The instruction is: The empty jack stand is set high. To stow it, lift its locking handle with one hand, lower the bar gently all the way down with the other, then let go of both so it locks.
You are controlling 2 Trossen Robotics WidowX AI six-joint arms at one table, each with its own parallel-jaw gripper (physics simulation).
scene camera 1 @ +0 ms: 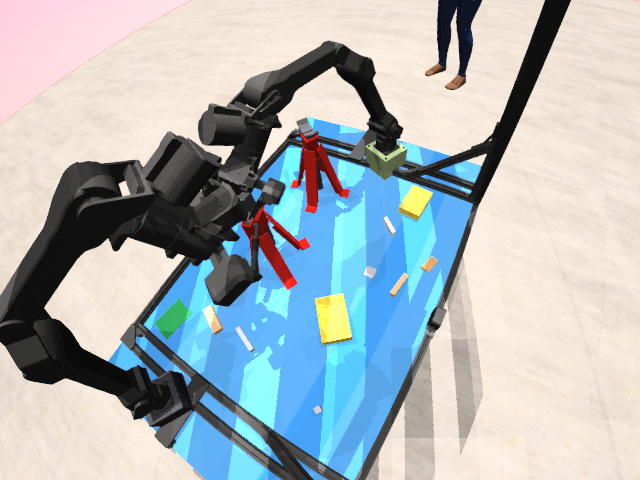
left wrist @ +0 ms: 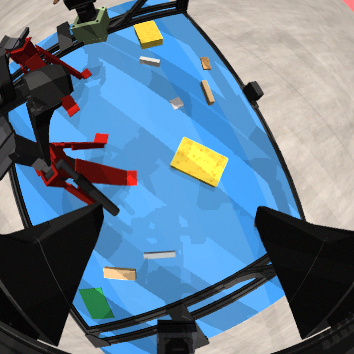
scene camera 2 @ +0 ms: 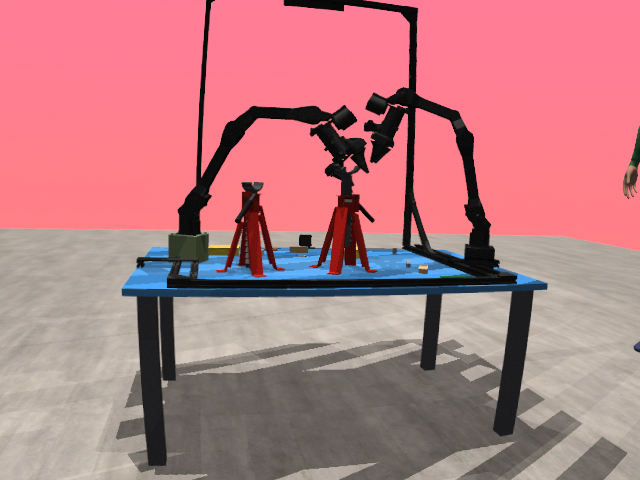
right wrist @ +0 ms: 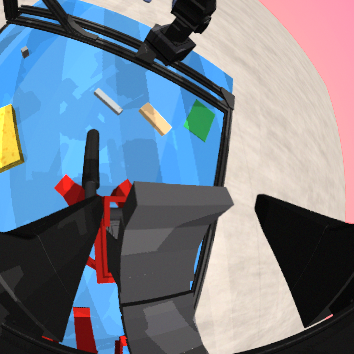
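The high-set red jack stand (scene camera 1: 273, 258) (scene camera 2: 337, 237) (left wrist: 100, 172) stands upright, its dark bar (scene camera 2: 346, 184) raised. The saddle (right wrist: 175, 200) tops the bar. The locking handle (scene camera 1: 254, 242) (scene camera 2: 366, 211) (left wrist: 95, 192) (right wrist: 91, 160) slants down and outward from the collar. My left gripper (scene camera 2: 377, 155) (left wrist: 181, 213) is open and empty, above the handle; the handle's tip shows near one fingertip in the left wrist view. My right gripper (right wrist: 180, 203) is open at the saddle, which shows between its fingers in the right wrist view; contact cannot be told.
A second red jack stand (scene camera 1: 311, 175) (scene camera 2: 251, 227), set low, stands beside the high one. Two yellow blocks (scene camera 1: 333, 318) (scene camera 1: 415, 202), a green piece (scene camera 1: 173, 318) and several small blocks lie on the blue table. A black frame (scene camera 2: 341, 282) runs around the table's edge.
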